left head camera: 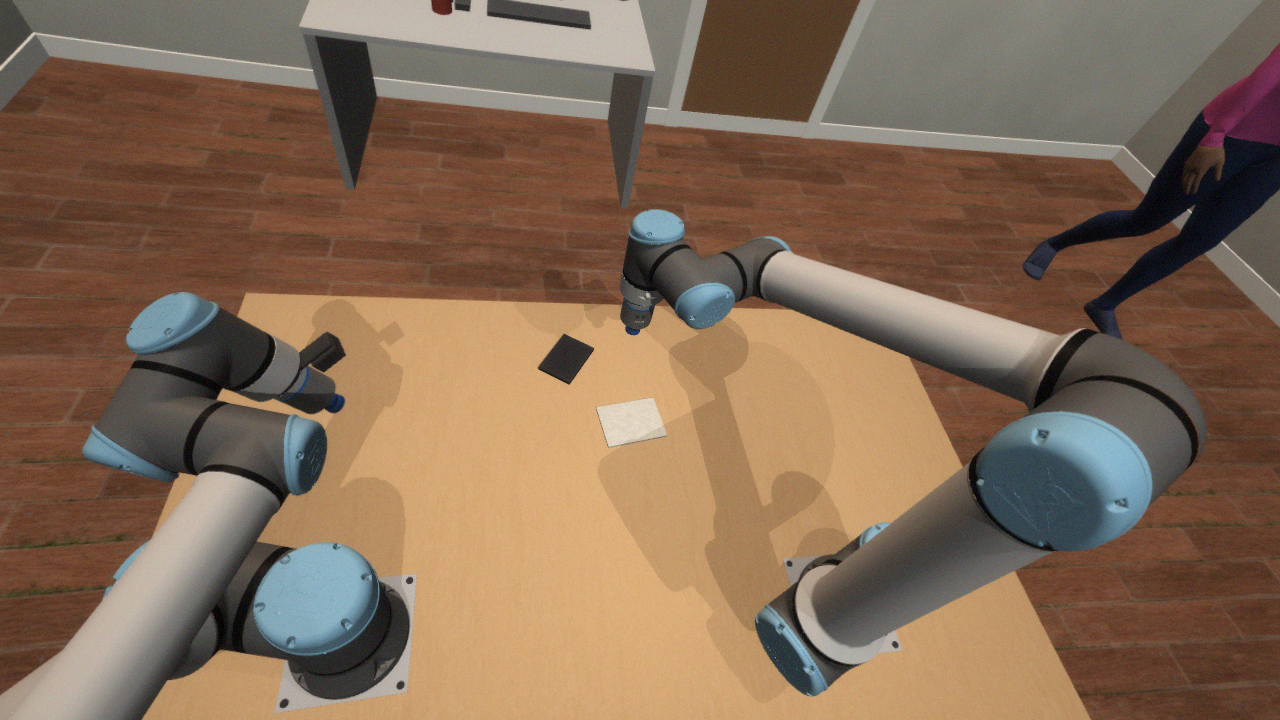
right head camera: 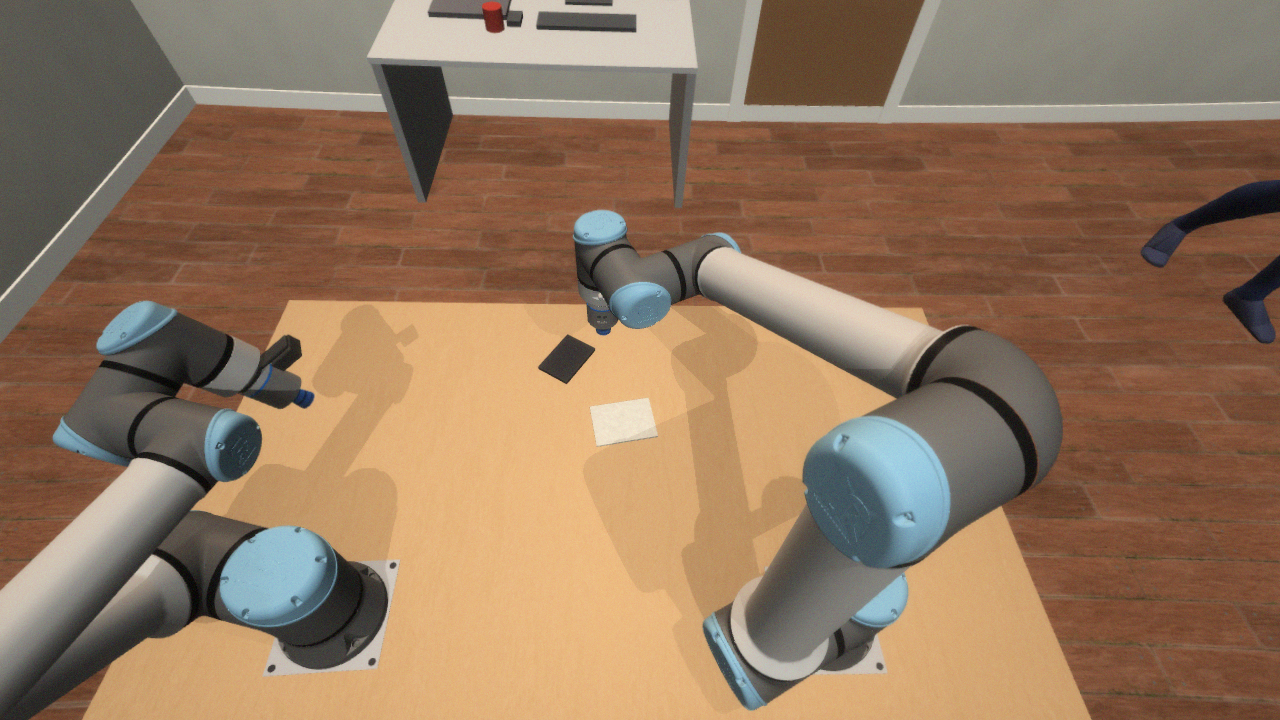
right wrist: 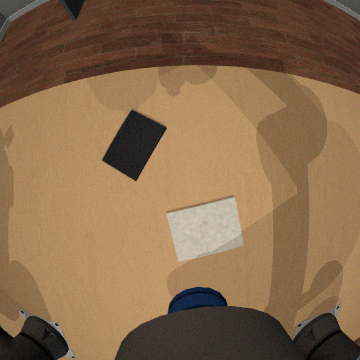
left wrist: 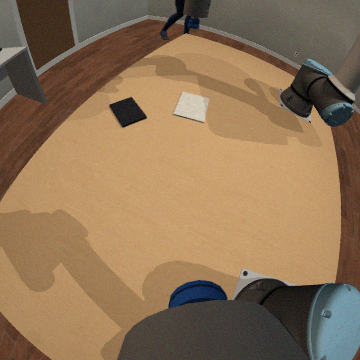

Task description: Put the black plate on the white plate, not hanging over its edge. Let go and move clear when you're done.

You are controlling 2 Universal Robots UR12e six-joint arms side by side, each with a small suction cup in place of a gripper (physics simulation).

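Frame: origin at the left arm's base, x down, y back, z left, level; millimetres.
Seen in the pictures: left hand, tool point: (left head camera: pixel 336 404) (right head camera: pixel 308 400); right hand, tool point: (left head camera: pixel 632 329) (left wrist: pixel 192 26); left arm's base, link origin: (right head camera: pixel 336 614) (right wrist: pixel 46 335); right arm's base, link origin: (right wrist: pixel 313 333) (left wrist: pixel 294 104).
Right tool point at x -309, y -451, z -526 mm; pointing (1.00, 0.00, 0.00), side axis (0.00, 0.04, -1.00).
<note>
Offsets run from my right tool point to a thing's top centre. Level surfaces: height alone.
The black plate {dx +299, dy -158, dz +100 mm} (left head camera: pixel 566 359) (right head camera: pixel 566 358) (left wrist: pixel 128 111) (right wrist: pixel 134 145) lies flat on the table, apart from the white plate. The white plate {dx +303, dy +36, dz -42 mm} (left head camera: pixel 631 422) (right head camera: pixel 623 421) (left wrist: pixel 191 107) (right wrist: pixel 205 229) lies flat on the table, nearer the arm bases and to the right of the black plate in the head views. My right suction cup (left head camera: pixel 632 331) (right head camera: pixel 603 330) (right wrist: pixel 198 300) hangs above the table near the far edge, with nothing on it. My left suction cup (left head camera: pixel 335 402) (right head camera: pixel 305 398) (left wrist: pixel 198 294) is raised over the left side of the table, tilted, with nothing on it.
The wooden table {dx +309 mm} (left head camera: pixel 501 537) (right head camera: pixel 483 537) bears both arm bases. A white desk (left head camera: pixel 483 40) (right head camera: pixel 537 49) with a red cup (right head camera: pixel 493 17) stands beyond it. A person (left head camera: pixel 1190 197) stands on the floor at the right. Arm shadows fall across the table.
</note>
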